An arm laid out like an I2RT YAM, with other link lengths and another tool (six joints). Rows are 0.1 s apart.
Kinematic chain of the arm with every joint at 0, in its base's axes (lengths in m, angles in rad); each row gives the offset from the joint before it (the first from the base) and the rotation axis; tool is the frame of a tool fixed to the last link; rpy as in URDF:
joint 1: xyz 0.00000 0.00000 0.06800 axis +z
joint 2: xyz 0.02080 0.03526 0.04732 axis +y
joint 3: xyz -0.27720 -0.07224 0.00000 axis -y
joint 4: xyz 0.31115 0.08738 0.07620 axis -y
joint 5: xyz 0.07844 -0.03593 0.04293 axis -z
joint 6: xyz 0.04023 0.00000 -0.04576 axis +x
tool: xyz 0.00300 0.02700 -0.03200 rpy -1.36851 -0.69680 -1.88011
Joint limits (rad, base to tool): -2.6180..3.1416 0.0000..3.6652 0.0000..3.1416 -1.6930..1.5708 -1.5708..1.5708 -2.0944..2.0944
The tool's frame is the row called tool.
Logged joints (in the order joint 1, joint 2, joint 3, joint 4, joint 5, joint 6), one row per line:
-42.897 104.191 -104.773 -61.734 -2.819 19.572
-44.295 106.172 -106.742 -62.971 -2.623 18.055
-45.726 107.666 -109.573 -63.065 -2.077 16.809
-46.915 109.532 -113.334 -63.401 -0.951 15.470
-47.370 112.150 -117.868 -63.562 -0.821 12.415
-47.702 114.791 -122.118 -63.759 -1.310 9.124
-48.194 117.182 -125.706 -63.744 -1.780 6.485
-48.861 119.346 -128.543 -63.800 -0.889 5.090
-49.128 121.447 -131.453 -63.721 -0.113 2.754
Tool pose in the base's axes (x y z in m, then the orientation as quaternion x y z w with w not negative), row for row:
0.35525 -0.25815 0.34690 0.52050 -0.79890 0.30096 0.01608
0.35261 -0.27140 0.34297 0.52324 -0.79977 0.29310 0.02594
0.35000 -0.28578 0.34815 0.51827 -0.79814 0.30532 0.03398
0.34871 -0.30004 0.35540 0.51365 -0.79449 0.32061 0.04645
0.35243 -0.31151 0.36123 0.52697 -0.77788 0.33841 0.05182
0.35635 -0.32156 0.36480 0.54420 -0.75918 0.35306 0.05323
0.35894 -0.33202 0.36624 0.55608 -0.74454 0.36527 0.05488
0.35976 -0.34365 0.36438 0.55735 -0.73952 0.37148 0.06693
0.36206 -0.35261 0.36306 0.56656 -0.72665 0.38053 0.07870
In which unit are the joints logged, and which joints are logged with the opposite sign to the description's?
The joints are logged in degrees. Opposite sign: joint 3.
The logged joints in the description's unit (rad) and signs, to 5 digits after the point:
-0.74869 1.81848 1.82863 -1.07746 -0.04920 0.34160
-0.77309 1.85305 1.86300 -1.09905 -0.04578 0.31512
-0.79807 1.87913 1.91241 -1.10069 -0.03625 0.29337
-0.81882 1.91169 1.97805 -1.10656 -0.01660 0.27000
-0.82676 1.95739 2.05718 -1.10937 -0.01433 0.21668
-0.83256 2.00348 2.13136 -1.11280 -0.02286 0.15924
-0.84114 2.04521 2.19398 -1.11254 -0.03107 0.11318
-0.85279 2.08298 2.24350 -1.11352 -0.01552 0.08884
-0.85745 2.11965 2.29429 -1.11214 -0.00197 0.04807

